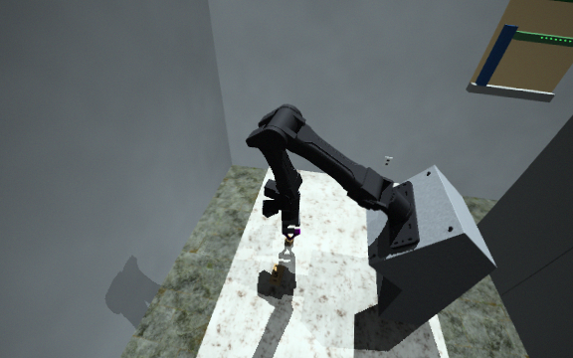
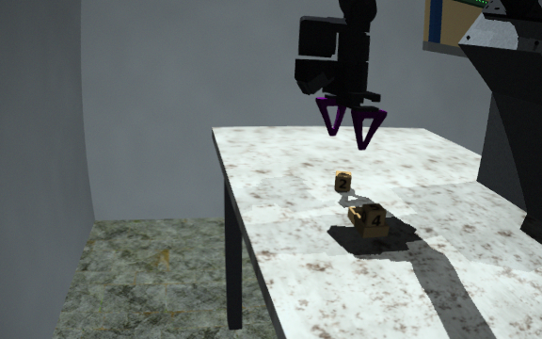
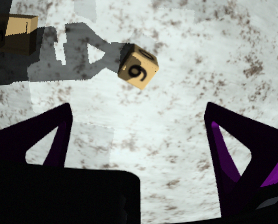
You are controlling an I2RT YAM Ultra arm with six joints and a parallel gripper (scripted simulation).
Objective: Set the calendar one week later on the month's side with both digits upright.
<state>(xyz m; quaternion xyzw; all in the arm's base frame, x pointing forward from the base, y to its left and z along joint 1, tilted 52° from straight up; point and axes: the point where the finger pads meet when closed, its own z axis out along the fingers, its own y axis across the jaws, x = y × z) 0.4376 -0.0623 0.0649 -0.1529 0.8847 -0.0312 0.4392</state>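
My gripper is now 80 mm above the wooden digit cube.
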